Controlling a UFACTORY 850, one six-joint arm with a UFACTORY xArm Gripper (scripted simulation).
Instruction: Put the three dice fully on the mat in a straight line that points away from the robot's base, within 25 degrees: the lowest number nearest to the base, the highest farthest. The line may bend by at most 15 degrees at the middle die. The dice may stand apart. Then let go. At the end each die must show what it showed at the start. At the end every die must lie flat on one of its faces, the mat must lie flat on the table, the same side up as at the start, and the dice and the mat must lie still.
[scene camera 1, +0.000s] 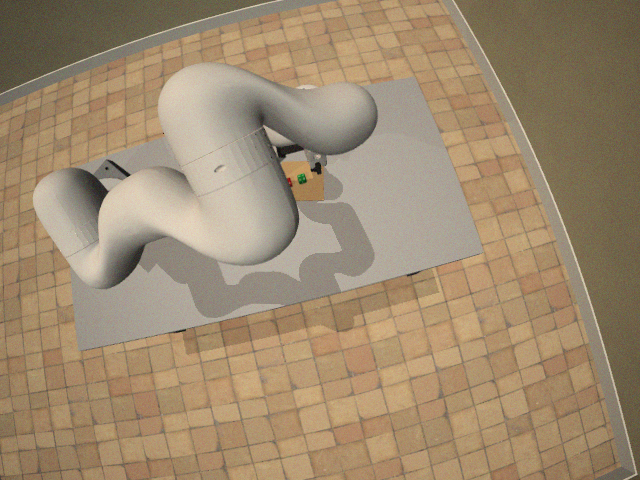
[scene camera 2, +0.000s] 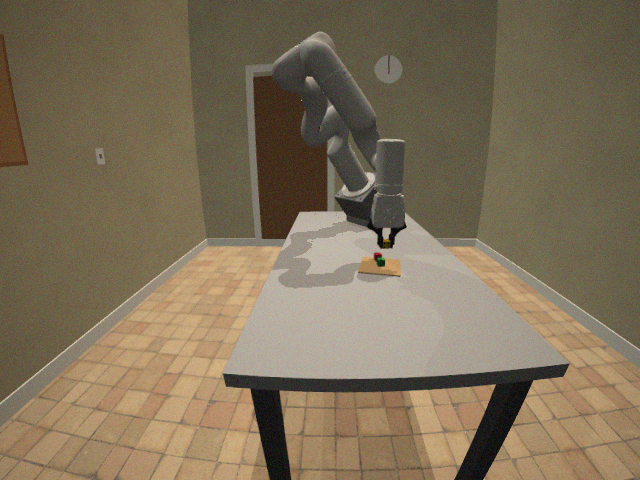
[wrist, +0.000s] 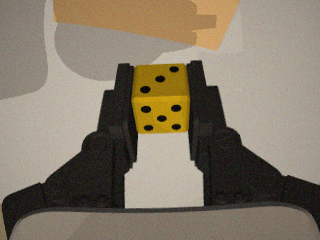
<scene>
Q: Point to my gripper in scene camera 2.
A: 385, 247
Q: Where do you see my gripper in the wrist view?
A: At 161, 83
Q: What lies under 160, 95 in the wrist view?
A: A yellow die.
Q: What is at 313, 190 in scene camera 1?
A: A tan mat.
</scene>
